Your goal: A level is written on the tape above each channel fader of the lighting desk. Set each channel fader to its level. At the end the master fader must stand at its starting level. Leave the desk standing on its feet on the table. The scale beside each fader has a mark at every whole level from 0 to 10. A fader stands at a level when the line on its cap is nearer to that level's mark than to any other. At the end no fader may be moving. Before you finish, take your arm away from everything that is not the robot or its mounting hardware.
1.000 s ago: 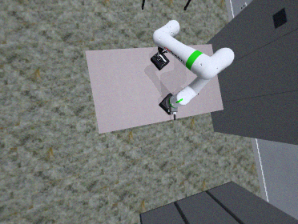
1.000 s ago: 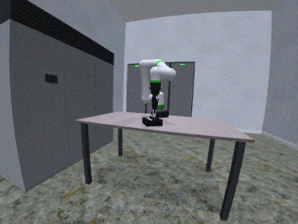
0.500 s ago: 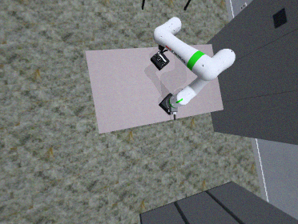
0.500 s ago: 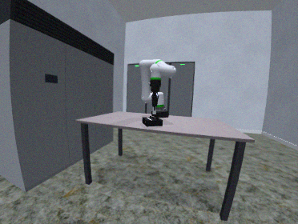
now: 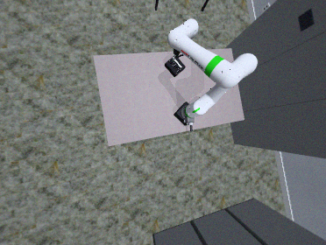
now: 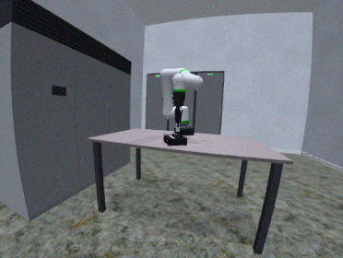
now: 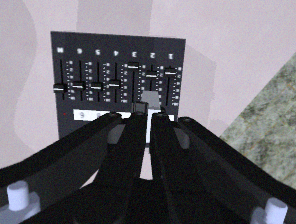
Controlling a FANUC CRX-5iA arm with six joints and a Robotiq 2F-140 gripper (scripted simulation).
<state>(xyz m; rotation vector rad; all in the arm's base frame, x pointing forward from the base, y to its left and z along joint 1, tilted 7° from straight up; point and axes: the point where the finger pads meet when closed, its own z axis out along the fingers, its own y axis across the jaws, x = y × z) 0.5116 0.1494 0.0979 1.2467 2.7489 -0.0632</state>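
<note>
My gripper is now 7 cm above the channel 3 cap, 4 cm past it and 1 cm to the right of it. From my hand the other things lie so: master fader cap 8 cm behind, 7 cm to the right, 7 cm below; channel 1 cap 7 cm below, 4 cm to the left; channel 2 cap 7 cm below, 2 cm to the left, 2 cm behind.
</note>
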